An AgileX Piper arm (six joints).
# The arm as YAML. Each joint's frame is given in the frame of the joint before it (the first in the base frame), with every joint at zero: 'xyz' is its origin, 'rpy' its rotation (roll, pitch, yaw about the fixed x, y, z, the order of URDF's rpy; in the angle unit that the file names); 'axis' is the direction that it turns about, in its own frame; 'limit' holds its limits. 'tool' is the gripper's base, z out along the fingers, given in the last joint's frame.
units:
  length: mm
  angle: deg
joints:
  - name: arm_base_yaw
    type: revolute
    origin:
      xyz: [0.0, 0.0, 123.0]
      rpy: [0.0, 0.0, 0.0]
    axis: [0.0, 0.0, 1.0]
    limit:
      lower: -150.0
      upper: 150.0
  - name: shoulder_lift
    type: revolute
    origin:
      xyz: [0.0, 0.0, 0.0]
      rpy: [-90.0, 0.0, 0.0]
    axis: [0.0, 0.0, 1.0]
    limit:
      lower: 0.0
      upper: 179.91
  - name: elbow
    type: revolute
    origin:
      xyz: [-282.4, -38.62, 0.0]
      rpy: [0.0, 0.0, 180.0]
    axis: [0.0, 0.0, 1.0]
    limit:
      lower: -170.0
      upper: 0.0
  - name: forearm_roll
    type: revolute
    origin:
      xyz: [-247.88, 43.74, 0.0]
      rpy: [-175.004, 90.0, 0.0]
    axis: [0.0, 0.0, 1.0]
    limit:
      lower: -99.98
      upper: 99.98
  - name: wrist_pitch
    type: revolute
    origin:
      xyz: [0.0, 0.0, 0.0]
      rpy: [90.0, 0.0, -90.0]
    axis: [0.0, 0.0, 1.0]
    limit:
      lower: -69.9
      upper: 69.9
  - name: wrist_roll
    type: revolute
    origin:
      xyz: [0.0, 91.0, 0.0]
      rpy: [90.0, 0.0, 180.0]
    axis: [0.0, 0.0, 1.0]
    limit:
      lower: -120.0
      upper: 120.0
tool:
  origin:
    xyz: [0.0, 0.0, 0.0]
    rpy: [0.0, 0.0, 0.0]
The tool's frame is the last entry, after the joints.
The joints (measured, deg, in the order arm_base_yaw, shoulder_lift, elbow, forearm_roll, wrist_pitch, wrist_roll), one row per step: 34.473 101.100 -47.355 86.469 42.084 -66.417; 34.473 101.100 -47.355 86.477 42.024 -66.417; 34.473 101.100 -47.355 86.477 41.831 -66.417; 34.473 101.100 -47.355 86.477 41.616 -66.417; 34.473 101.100 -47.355 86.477 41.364 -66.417; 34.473 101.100 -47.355 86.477 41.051 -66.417; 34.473 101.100 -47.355 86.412 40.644 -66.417; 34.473 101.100 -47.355 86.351 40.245 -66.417; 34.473 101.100 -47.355 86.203 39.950 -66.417; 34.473 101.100 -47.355 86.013 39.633 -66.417; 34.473 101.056 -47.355 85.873 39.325 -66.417; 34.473 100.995 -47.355 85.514 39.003 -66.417; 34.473 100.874 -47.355 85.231 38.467 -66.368; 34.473 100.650 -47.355 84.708 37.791 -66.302
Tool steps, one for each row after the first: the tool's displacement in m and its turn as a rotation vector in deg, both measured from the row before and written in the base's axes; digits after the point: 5 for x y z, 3 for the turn. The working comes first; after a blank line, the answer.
Tool pose at each row, in the base's axes (x y z in m, rotation vector in deg; the steps are taken from these numbers as rounded here): 0.22592 0.22895 0.16541 -39.483 143.712 73.535; 0.22600 0.22892 0.16537 -39.441 143.718 73.466; 0.22625 0.22882 0.16522 -39.339 143.740 73.232; 0.22653 0.22870 0.16506 -39.226 143.764 72.970; 0.22685 0.22856 0.16488 -39.093 143.792 72.664; 0.22725 0.22839 0.16464 -38.928 143.826 72.283; 0.22774 0.22812 0.16430 -38.797 143.875 71.748; 0.22822 0.22786 0.16397 -38.666 143.920 71.226; 0.22851 0.22762 0.16366 -38.703 143.963 70.776; 0.22881 0.22734 0.16331 -38.783 144.010 70.273; 0.22910 0.22707 0.16324 -38.813 144.000 69.819; 0.22928 0.22668 0.16312 -39.123 143.988 69.214; 0.22974 0.22617 0.16324 -39.174 143.946 68.425; 0.23021 0.22541 0.16370 -39.460 143.818 67.339

0.00008 -0.00003 -0.00004 -0.031 -0.026 -0.046; 0.00025 -0.00010 -0.00015 -0.112 -0.091 -0.127; 0.00028 -0.00012 -0.00016 -0.126 -0.103 -0.141; 0.00032 -0.00014 -0.00018 -0.147 -0.119 -0.166; 0.00040 -0.00017 -0.00024 -0.183 -0.149 -0.206; 0.00049 -0.00027 -0.00034 -0.273 -0.218 -0.220; 0.00048 -0.00026 -0.00033 -0.265 -0.213 -0.217; 0.00029 -0.00024 -0.00031 -0.252 -0.196 -0.083; 0.00030 -0.00028 -0.00035 -0.288 -0.223 -0.066; 0.00029 -0.00027 -0.00007 -0.229 -0.237 -0.097; 0.00018 -0.00039 -0.00012 -0.346 -0.342 0.058; 0.00046 -0.00051 0.00012 -0.389 -0.429 -0.172; 0.00047 -0.00076 0.00046 -0.538 -0.664 -0.097
